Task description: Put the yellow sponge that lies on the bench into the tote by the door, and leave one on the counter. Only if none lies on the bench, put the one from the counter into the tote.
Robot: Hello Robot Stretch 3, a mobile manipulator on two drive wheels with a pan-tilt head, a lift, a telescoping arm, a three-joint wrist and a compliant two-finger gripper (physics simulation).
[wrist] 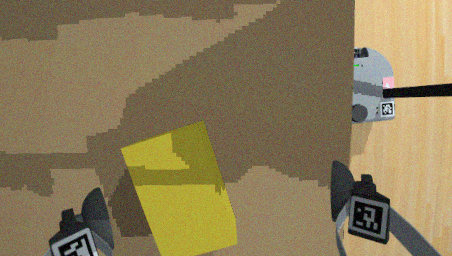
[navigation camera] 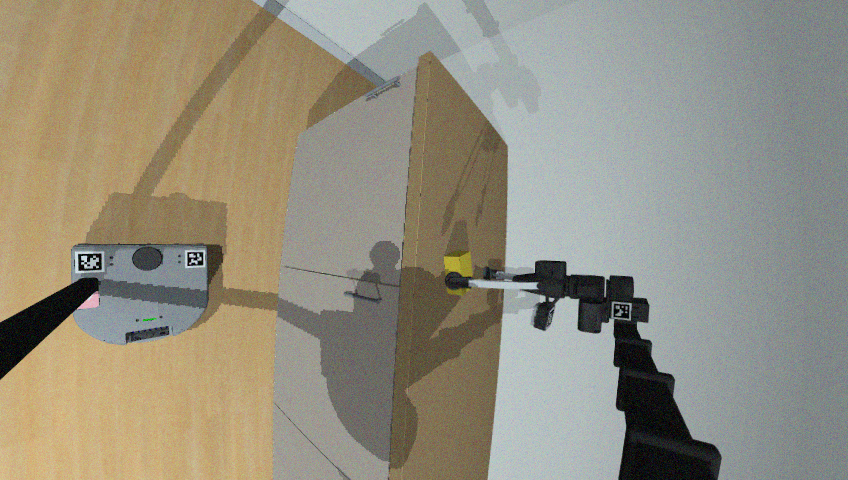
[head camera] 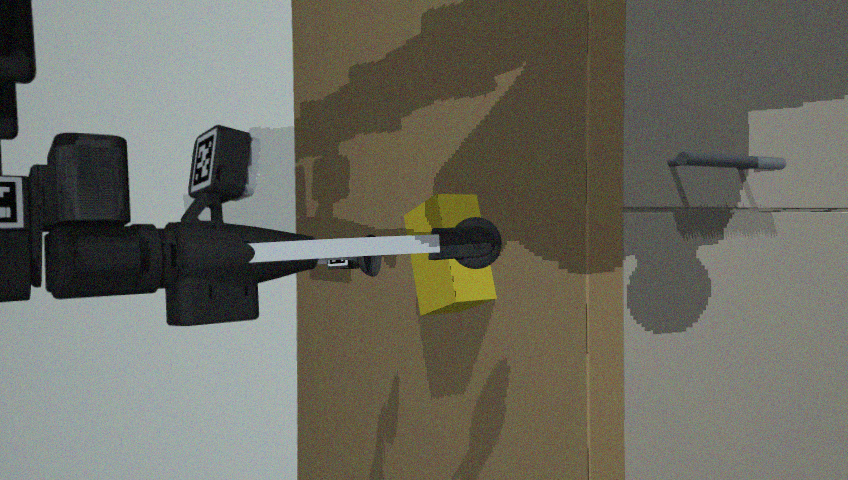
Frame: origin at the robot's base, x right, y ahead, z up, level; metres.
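Seen in the pictures: gripper, fingertip midpoint: (wrist: 220,195) (navigation camera: 465,276) (head camera: 434,249); robot's base, origin of the base link: (navigation camera: 148,257).
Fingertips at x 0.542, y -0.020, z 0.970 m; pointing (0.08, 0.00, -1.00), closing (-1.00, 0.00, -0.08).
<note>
Pixels of each thing's top centre, then the offset from my fingertips to it. "*": a spot on its surface instead. Level surfaces: height alone.
- yellow sponge, middle of its top: (wrist: 179,197) (head camera: 428,256) (navigation camera: 466,272) dy +0.004, dx +0.033, dz -0.014 m
- bar handle, surface spot: (head camera: 726,160) * dy -0.061, dx -0.140, dz -0.212 m
- wooden floor, its level: dz -0.970 m
A yellow sponge (head camera: 470,284) (navigation camera: 457,260) (wrist: 187,215) lies on the brown top of a grey-fronted, counter-like unit (head camera: 535,380) (navigation camera: 443,196) (wrist: 280,220). My gripper (head camera: 424,252) (navigation camera: 473,277) (wrist: 220,195) is open and empty, with its fingers wide apart. In the wrist view the sponge shows between the two fingers, nearer the left one. In the head view the fingers are seen edge-on, and one fingertip covers part of the sponge. I cannot tell exactly how high the fingertips are above it. The tote, the door and a second sponge do not show.
A bar handle (head camera: 726,160) (navigation camera: 363,295) sticks out from the unit's front. My grey drive base (navigation camera: 172,309) (wrist: 372,75) stands on the wooden floor (navigation camera: 59,148) (wrist: 420,165) before the unit. A pale wall (navigation camera: 684,148) rises behind it. My black telescoping arm (navigation camera: 648,404) reaches in beside that wall.
</note>
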